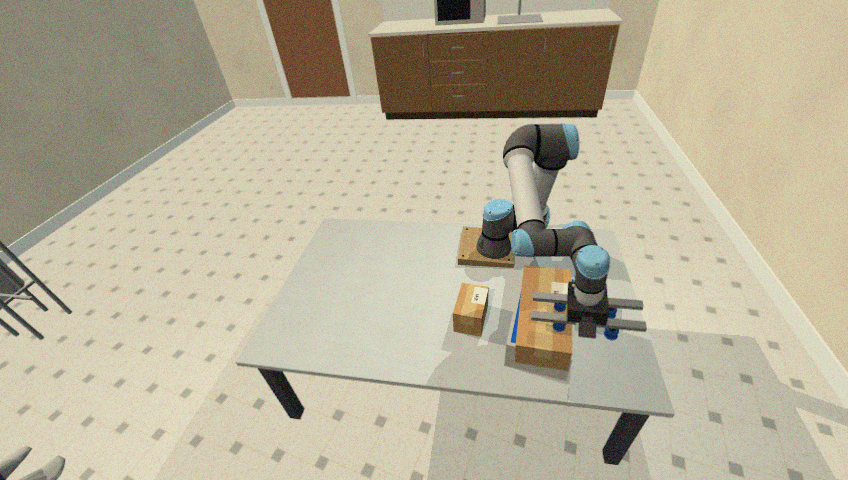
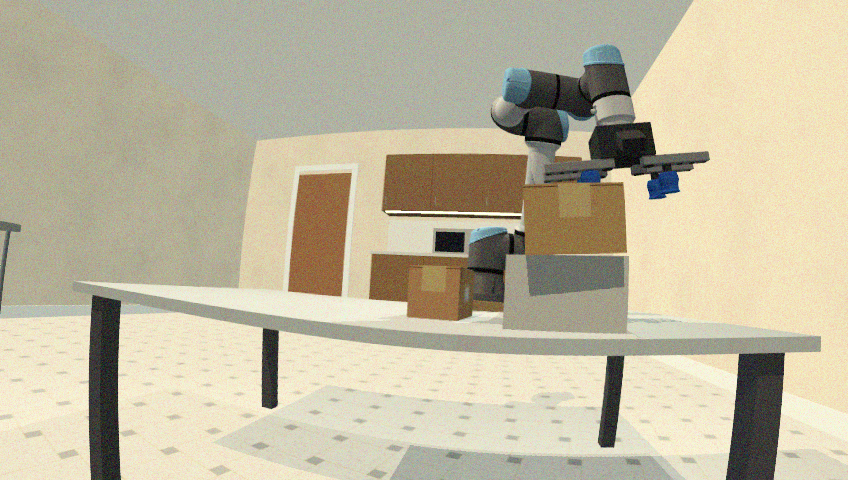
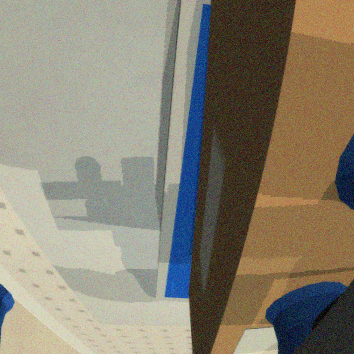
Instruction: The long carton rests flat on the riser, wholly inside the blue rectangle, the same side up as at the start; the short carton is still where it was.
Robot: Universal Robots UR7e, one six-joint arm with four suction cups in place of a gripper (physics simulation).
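Pixels of known places: end effector, tool point: (image 2: pixel 627 198) (image 3: pixel 125 237); arm's base, origin of the base link: (image 1: pixel 493 247) (image 2: pixel 482 300).
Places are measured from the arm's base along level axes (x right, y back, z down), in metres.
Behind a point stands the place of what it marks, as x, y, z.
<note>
The long carton (image 1: pixel 541 345) @[-0.228, -0.616, -0.195] (image 2: pixel 573 230) @[-0.233, -0.620, -0.125] (image 3: pixel 309 133) @[-0.300, -0.550, -0.204] lies level on top of the grey riser (image 2: pixel 564 298) @[-0.225, -0.568, -0.026] at the right of the table. A strip of the blue rectangle (image 1: pixel 514 327) @[-0.145, -0.492, -0.094] (image 3: pixel 191 158) @[-0.314, -0.456, -0.094] shows along the carton's left edge. My suction tool (image 1: pixel 585 319) (image 2: pixel 627 170) sits over the carton's right edge. Two of its blue cups (image 3: pixel 302 312) press on the carton's top, and the other two hang off past its right side over nothing. The short carton (image 1: pixel 470 307) @[0.016, -0.428, -0.078] (image 2: pixel 437 292) @[0.012, -0.468, -0.026] stands on the table to the left of the riser, apart from it.
The arm's base (image 1: pixel 494 238) @[-0.009, -0.052, -0.098] is bolted to a wooden plate behind the cartons. The grey table (image 1: pixel 354 298) @[0.511, -0.404, 0.027] stretches away to the left. A folding chair (image 1: pixel 14 286) stands at the far left of the room, and a cabinet (image 1: pixel 493 65) at the back wall.
</note>
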